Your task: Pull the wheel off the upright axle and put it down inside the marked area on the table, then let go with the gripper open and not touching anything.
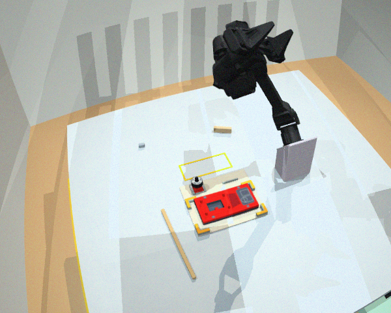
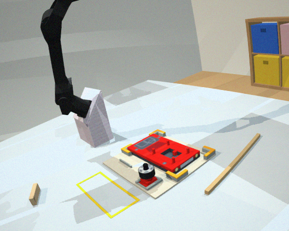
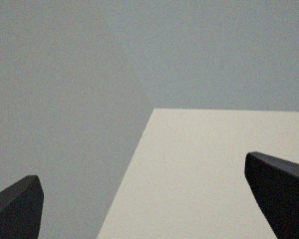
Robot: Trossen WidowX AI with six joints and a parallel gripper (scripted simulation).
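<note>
Now: gripper tip 660 mm above the black wheel, 240 mm to the left of it and 150 mm short of it. Round my gripper tip: black axle (660 mm below, 240 mm to the right, 160 mm ahead); long wooden strip (690 mm below, 300 mm ahead, 40 mm to the right); small wooden block (680 mm below, 490 mm to the right, 60 mm behind).
</note>
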